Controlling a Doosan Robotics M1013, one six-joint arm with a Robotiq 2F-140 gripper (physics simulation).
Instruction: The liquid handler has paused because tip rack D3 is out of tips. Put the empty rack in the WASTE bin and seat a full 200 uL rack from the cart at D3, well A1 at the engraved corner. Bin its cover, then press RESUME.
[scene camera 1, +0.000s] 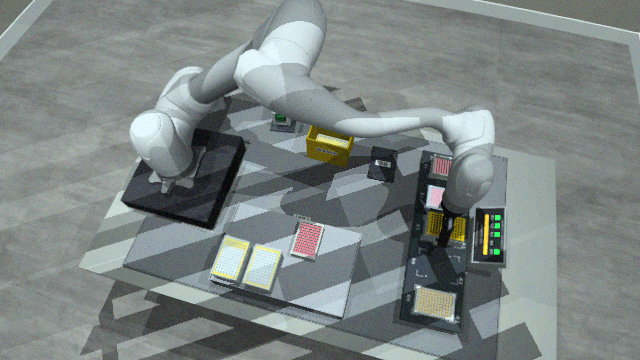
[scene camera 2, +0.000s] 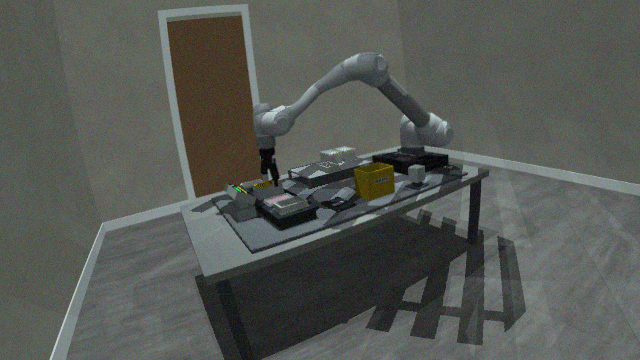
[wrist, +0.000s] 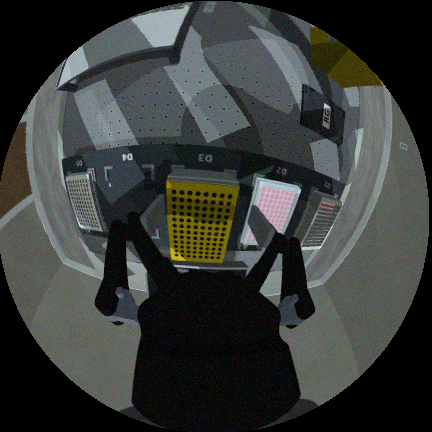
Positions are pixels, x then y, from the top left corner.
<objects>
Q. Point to a tan rack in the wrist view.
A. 81, 187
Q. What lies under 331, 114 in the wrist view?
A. A dark plate.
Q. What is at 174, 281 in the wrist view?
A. The gripper.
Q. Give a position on a tan rack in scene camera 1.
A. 429, 302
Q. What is the gripper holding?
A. Nothing.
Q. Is the gripper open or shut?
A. Open.
</objects>
